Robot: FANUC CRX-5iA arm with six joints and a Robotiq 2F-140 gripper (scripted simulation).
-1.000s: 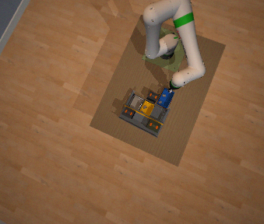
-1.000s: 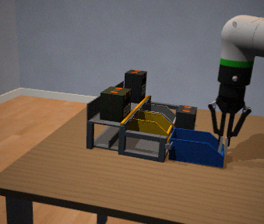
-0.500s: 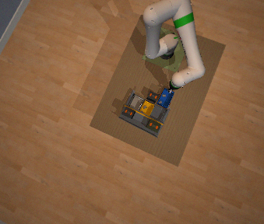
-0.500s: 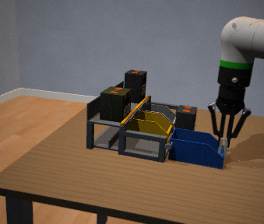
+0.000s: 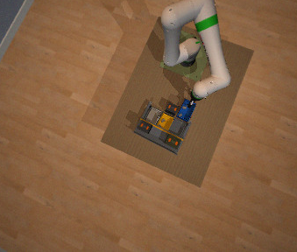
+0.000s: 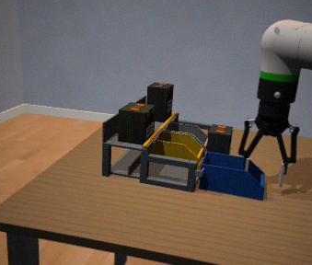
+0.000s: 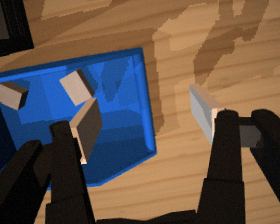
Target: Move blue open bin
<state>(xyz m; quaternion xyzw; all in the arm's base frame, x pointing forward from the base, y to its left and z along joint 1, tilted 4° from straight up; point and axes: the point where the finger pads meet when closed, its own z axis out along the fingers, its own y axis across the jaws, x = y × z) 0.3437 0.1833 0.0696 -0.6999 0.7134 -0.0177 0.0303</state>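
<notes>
Now: the blue bin 80 mm ahead of my hand and 20 mm below it. From my hand the other things lie so: grey bin 260 mm ahead, 230 mm to the right, 10 mm below; then yellow bin 270 mm ahead, 120 mm to the right, 10 mm below.
</notes>
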